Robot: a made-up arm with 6 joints.
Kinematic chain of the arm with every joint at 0, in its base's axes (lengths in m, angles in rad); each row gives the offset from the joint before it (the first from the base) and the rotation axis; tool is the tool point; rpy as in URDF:
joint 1: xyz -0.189 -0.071 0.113 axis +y
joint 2: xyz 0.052 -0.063 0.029 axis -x
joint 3: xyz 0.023 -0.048 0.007 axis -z
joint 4: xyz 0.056 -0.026 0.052 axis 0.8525 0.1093 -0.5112
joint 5: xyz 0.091 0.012 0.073 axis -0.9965 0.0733 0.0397
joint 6: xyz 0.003 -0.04 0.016 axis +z
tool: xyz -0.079 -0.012 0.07 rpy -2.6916 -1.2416 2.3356
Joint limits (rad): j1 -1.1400..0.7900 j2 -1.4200..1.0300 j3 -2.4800..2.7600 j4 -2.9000..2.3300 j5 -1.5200..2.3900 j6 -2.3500..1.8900
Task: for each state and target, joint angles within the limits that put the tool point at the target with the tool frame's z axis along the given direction. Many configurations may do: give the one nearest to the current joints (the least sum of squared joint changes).
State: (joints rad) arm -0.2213 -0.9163 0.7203 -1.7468 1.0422 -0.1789
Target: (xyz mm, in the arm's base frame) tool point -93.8 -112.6 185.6 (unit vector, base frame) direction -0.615 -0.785 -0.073
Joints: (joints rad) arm 0.6334 -0.7340 0.0230 -1.6153 0.8585 -0.0554
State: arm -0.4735 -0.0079 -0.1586 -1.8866 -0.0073 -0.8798
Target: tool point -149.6 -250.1 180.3 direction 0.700 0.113 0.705
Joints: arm -0.5569 0.6022 -1.0890 -2.5308 0.7022 -0.8843
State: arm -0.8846 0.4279 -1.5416 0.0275 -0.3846 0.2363
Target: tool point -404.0 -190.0 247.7 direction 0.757 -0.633 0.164
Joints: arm -1.1400 -0.2729 -2.2059 -0.1824 0.3800 -0.0698
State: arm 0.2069 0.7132 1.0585 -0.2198 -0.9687 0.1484
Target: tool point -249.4 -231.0 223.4 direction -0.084 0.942 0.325
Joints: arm -0.4942 0.3634 1.1684 0.5939 -1.5200 -0.1351
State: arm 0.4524 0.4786 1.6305 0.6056 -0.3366 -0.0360
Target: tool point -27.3 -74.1 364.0 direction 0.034 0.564 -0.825
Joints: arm 0.2874 0.8704 0.7418 0.4436 0.1646 -0.5418
